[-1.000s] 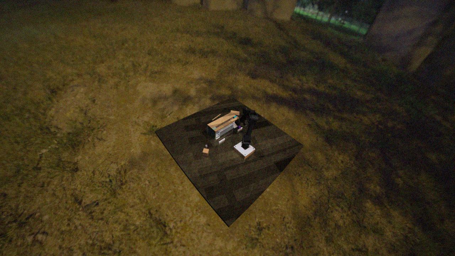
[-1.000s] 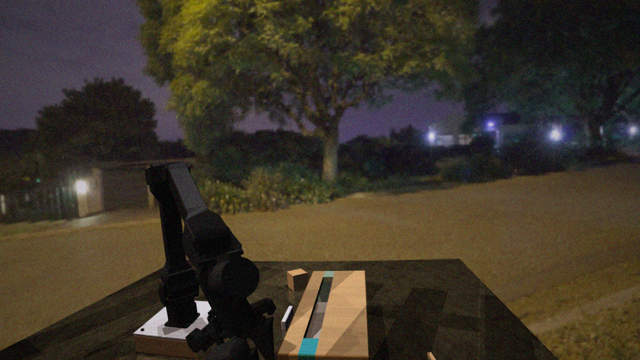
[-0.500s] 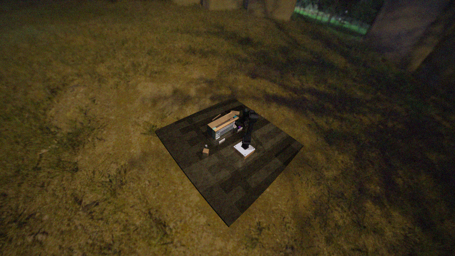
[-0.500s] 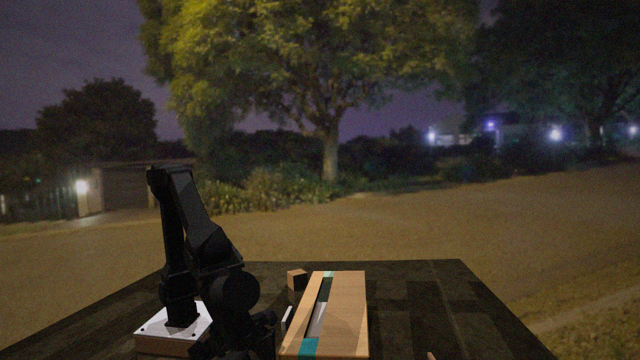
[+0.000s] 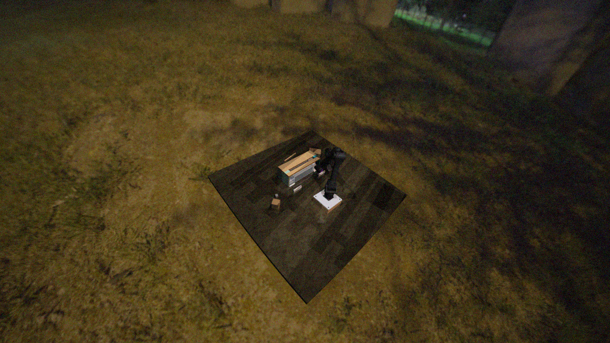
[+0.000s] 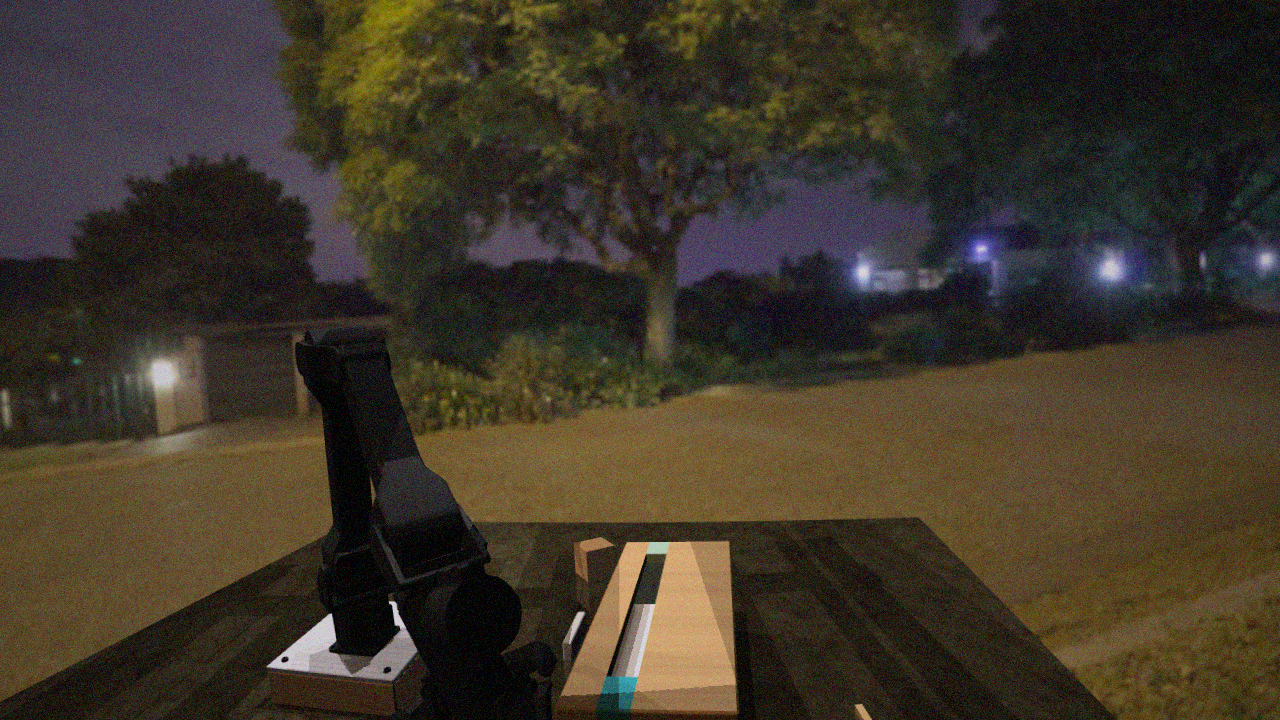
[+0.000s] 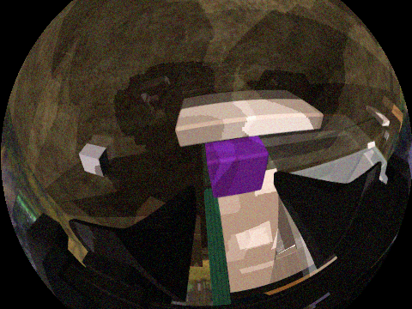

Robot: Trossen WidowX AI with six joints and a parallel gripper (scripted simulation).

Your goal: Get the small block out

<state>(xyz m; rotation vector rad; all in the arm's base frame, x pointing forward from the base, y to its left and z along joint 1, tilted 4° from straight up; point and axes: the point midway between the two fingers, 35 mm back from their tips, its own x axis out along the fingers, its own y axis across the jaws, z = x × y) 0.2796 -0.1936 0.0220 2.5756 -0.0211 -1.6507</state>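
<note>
The purple block lies 20 mm behind my gripper tip and 10 mm below it. Round my gripper tip: tan block: 560 mm to the left, 80 mm behind; then box: 170 mm to the left, 50 mm ahead, 40 mm above.
</note>
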